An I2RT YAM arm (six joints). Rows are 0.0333 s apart.
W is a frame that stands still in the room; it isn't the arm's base.
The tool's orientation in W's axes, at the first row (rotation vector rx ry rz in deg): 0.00, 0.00, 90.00
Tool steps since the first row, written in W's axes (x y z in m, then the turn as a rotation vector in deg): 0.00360, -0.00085, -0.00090, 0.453, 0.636, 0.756; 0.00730, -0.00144, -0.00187, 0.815, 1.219, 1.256; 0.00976, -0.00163, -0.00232, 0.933, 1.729, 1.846; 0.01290, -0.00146, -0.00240, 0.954, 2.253, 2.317; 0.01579, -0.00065, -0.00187, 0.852, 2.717, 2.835; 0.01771, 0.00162, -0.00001, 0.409, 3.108, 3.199; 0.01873, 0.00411, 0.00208, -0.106, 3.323, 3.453; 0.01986, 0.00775, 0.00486, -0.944, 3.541, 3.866; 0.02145, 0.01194, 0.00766, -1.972, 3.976, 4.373; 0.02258, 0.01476, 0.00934, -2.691, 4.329, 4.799
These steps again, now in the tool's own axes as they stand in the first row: -0.00085, -0.00360, -0.00090, 0.636, -0.453, 0.756; -0.00144, -0.00730, -0.00187, 1.219, -0.815, 1.256; -0.00163, -0.00976, -0.00232, 1.729, -0.933, 1.846; -0.00146, -0.01290, -0.00240, 2.253, -0.954, 2.317; -0.00065, -0.01579, -0.00187, 2.717, -0.852, 2.835; 0.00162, -0.01771, -0.00001, 3.108, -0.409, 3.199; 0.00411, -0.01873, 0.00208, 3.323, 0.106, 3.453; 0.00775, -0.01986, 0.00486, 3.541, 0.944, 3.866; 0.01194, -0.02145, 0.00766, 3.976, 1.972, 4.373; 0.01476, -0.02258, 0.00934, 4.329, 2.691, 4.799
